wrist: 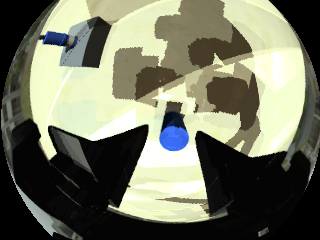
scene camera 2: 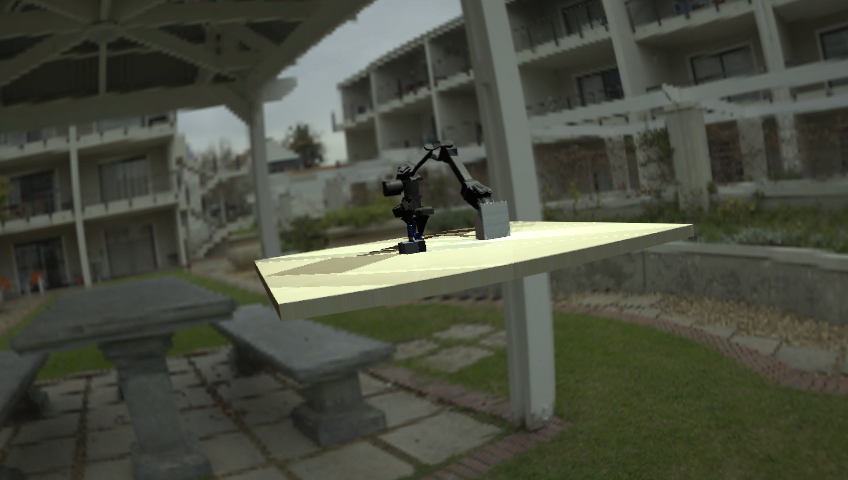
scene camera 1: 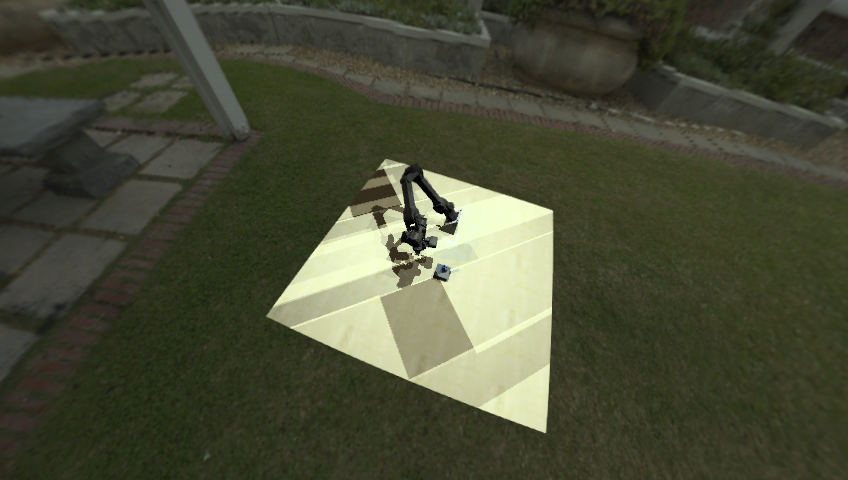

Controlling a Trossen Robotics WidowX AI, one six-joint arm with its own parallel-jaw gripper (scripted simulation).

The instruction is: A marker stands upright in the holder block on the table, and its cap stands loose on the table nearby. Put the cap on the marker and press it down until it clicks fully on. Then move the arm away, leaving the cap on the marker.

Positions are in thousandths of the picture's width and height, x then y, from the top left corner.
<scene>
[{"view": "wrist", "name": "gripper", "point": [539,548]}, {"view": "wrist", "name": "blue cap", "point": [542,569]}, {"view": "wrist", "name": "holder block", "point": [302,181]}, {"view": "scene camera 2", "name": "gripper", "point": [492,491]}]
</scene>
